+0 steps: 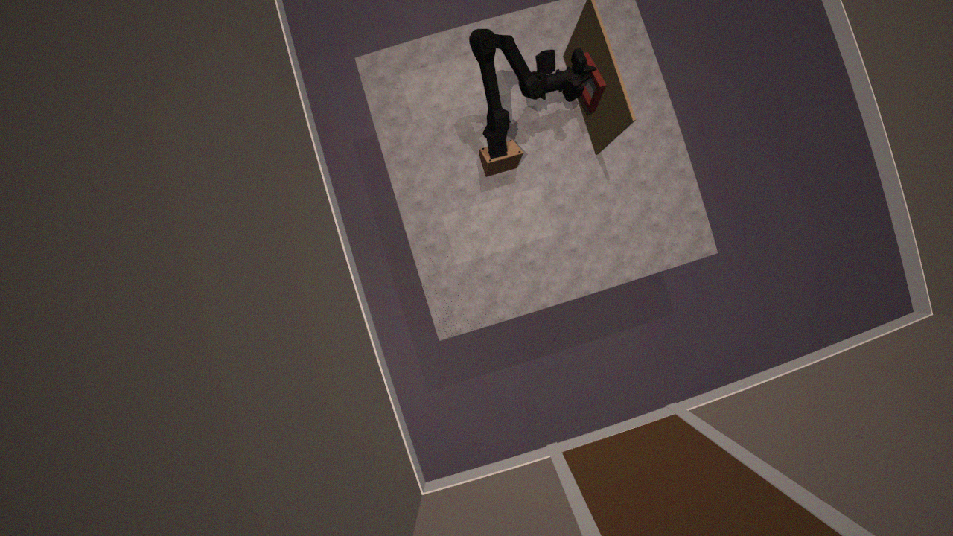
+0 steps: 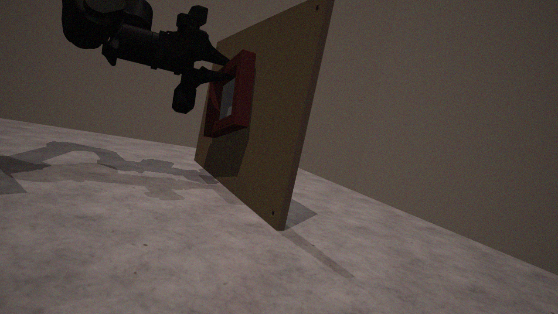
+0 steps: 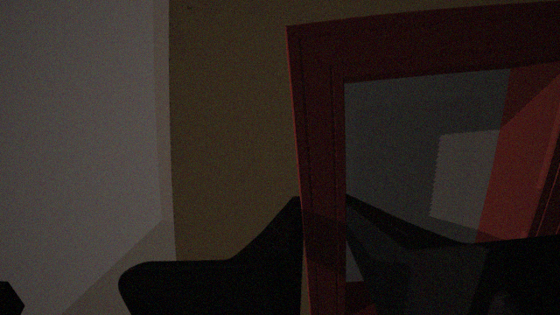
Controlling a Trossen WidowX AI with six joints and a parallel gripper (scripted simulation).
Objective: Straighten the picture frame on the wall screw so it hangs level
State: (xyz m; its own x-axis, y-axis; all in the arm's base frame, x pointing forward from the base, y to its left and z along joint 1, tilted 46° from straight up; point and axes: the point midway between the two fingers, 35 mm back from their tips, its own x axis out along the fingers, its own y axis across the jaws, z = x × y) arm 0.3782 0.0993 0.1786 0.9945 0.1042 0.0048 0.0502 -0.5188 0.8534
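Now: gripper tip 1 cm to the left of the red picture frame and 5 cm above it. Also, from my gripper tip: tan wall board: 1 cm ahead, 1 cm to the right, 6 cm below.
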